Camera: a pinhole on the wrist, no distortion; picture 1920 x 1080 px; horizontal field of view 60.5 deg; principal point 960.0 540.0 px. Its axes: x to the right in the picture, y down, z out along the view. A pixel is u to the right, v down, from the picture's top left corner.
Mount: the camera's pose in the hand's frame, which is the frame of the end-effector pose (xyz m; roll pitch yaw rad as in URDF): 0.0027 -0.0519 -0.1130 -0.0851 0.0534 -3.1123
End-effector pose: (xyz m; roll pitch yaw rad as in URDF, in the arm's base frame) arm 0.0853 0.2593 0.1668 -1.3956 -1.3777 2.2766
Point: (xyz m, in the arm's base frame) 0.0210 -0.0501 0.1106
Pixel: 1274.5 723.5
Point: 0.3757 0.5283 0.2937
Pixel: behind the camera
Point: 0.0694 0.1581 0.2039
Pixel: 701.7 454.2
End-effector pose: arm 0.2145 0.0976 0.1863 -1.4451 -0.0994 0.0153
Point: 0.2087 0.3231 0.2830
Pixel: 852.6 473.8
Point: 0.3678 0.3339 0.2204
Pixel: 83.5 109.2
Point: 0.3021 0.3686 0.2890
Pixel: 450.8 440.4
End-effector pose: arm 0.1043 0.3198 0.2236 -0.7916 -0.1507 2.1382
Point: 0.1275 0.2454 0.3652
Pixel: 1265.9 674.2
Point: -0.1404 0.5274 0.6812
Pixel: outside the picture
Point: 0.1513 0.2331 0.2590
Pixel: 1869.4 142.4
